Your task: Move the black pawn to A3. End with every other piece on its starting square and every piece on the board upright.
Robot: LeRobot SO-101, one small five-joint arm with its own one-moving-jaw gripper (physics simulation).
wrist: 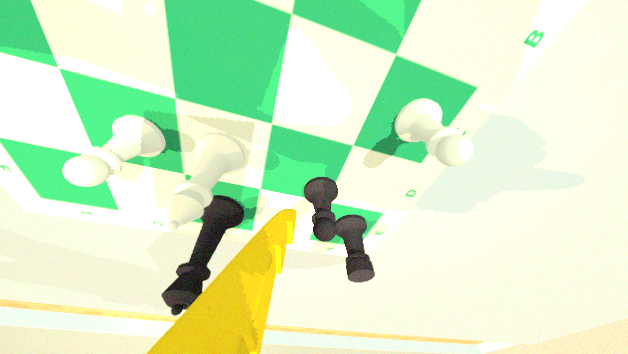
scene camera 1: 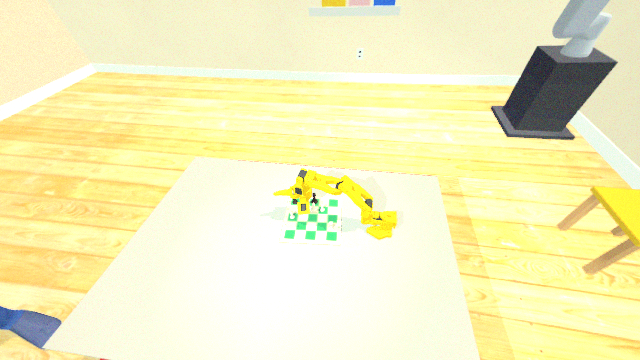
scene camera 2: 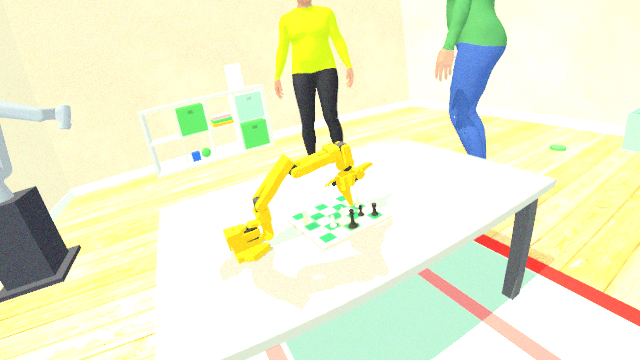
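Pixels of known places: end effector, tool point: (wrist: 294,222) (scene camera 2: 352,204); arm's base, origin of the base link: (scene camera 1: 373,225) (scene camera 2: 257,247).
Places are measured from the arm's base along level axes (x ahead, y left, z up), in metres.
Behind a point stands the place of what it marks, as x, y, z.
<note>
The black pawn (wrist: 321,200) @(0.284, -0.042, 0.019) (scene camera 2: 360,210) @(0.285, -0.048, 0.022) stands upright between the black rook (wrist: 353,232) @(0.314, -0.062, 0.016) (scene camera 2: 374,209) @(0.314, -0.072, 0.023) and the black king (wrist: 210,235) @(0.239, -0.076, 0.027) (scene camera 2: 352,219) @(0.236, -0.085, 0.029). In the wrist view its base is by the edge where rows D and E meet. My arm hides it in scene camera 1. A3, the middle green square (scene camera 1: 310,235) @(0.225, 0.077, 0.006) of the front row, has no piece on it. My gripper (scene camera 2: 361,184) (wrist: 286,219) is wide open; the wrist view shows one notched jaw, its tip left of the pawn, and the moving jaw is swung out of that picture. It holds nothing.
A white bishop (wrist: 212,167) @(0.235, -0.036, 0.023) stands in front of the king. White pawns (wrist: 127,142) @(0.203, -0.040, 0.018) (wrist: 432,130) @(0.307, 0.007, 0.022) stand to its left and right. Another white piece (scene camera 2: 306,217) @(0.156, 0.029, 0.017) stands on the board (scene camera 2: 324,245) @(0.138, -0.109, 0.006) nearer the arm's base. The board lies on a pale table (scene camera 1: 240,290) @(0.406, 0.296, 0.000).
</note>
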